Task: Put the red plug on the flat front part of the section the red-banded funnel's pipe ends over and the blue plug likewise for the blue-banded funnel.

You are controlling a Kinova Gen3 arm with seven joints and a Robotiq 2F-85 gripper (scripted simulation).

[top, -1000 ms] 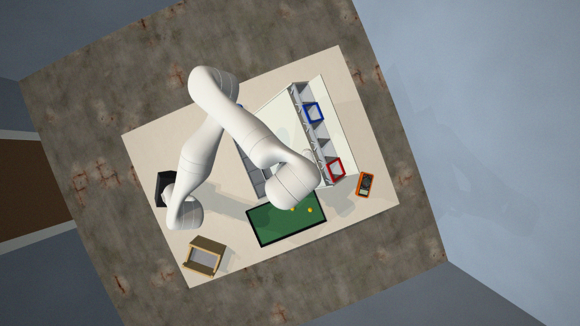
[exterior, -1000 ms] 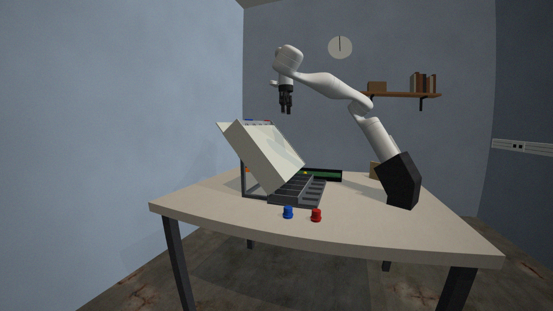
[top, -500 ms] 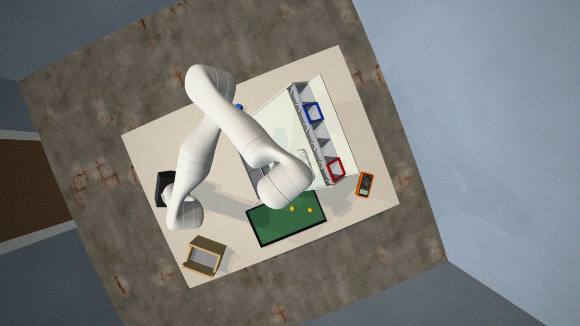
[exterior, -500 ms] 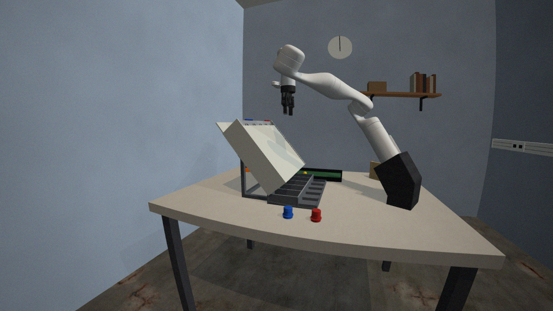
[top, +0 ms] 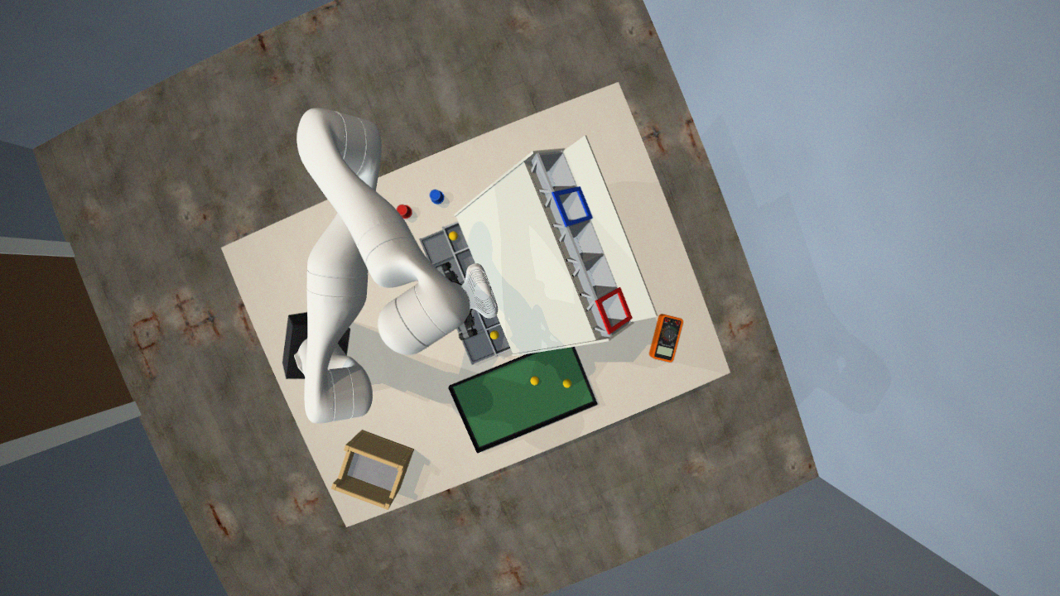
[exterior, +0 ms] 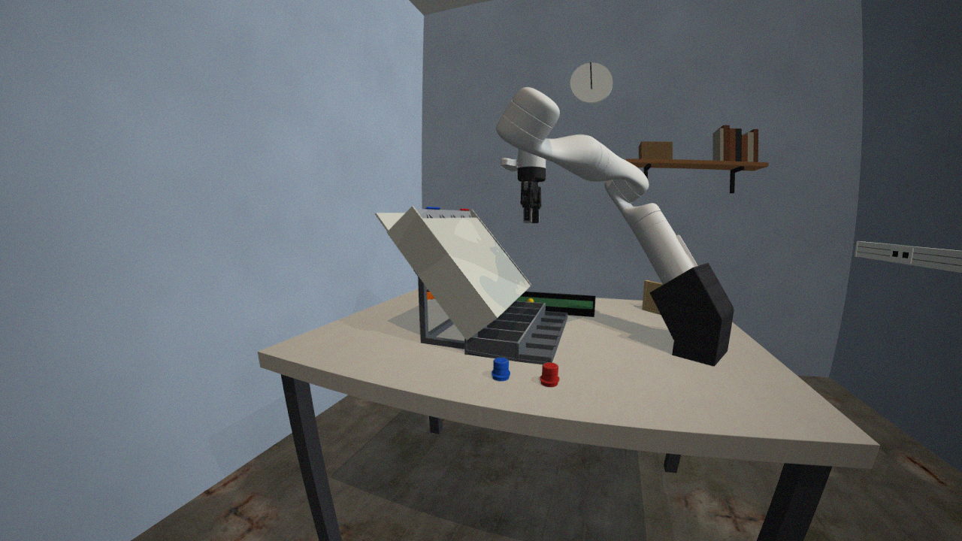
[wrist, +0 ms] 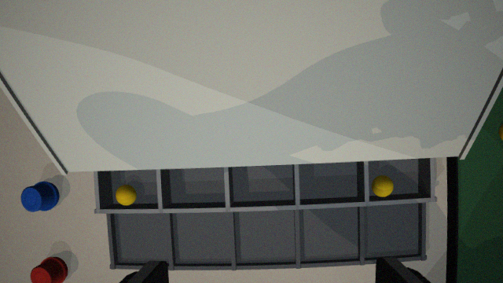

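My gripper is now 8 cm past the green marble tray, 31 cm to the left of it and 30 cm above it. Round my hand: orange multimeter (35 cm ahead, 43 cm to the right, 30 cm below); then white sloped cover (13 cm ahead, 2 cm to the right, 10 cm below); then wooden frame (53 cm behind, 21 cm to the right, 26 cm below).
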